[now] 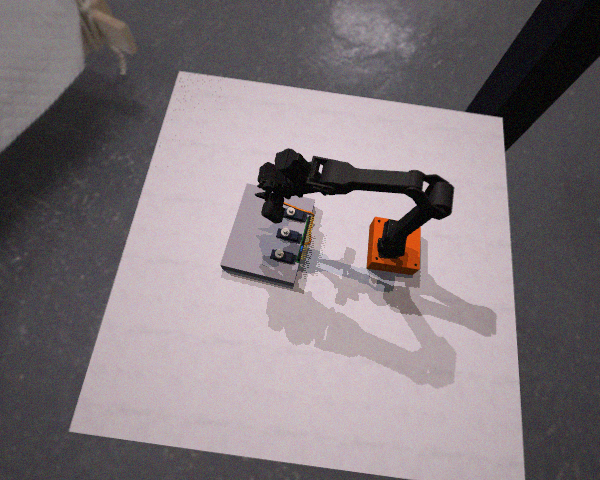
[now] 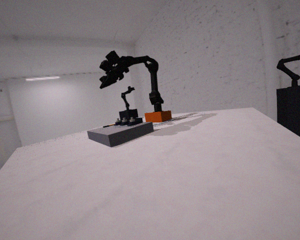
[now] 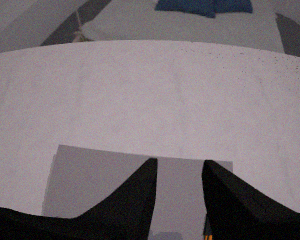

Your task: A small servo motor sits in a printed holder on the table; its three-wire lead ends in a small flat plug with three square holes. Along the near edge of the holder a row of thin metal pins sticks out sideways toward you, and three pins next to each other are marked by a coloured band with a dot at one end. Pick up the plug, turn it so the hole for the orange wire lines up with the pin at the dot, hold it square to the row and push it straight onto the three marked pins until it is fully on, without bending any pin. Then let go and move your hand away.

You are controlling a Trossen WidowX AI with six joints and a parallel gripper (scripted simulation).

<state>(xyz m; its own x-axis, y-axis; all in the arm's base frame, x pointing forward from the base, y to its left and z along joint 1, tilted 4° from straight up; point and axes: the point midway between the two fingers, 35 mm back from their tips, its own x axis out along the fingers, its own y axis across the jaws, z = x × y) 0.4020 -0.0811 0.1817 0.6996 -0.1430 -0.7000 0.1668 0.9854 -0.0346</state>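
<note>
Now: gripper tip 19 cm above the blue mark, 14 cm past it and 10 cm to the right of it. The rest, counted from my gripper tip: grey holder (24 cm below, 2 cm to the left, 1 cm ahead).
</note>
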